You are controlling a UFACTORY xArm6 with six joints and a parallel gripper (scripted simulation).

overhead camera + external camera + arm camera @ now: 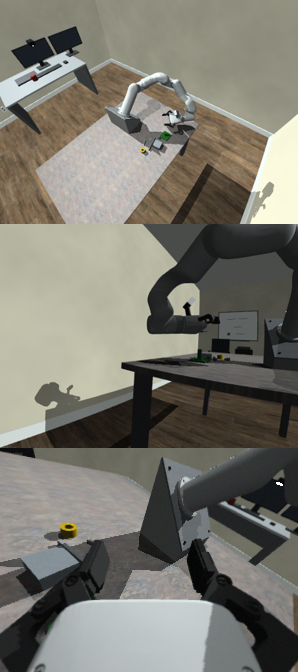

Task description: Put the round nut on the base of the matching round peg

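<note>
My gripper is now 5 cm short of the grey block, 17 cm to the left of it and 16 cm above it.
</note>
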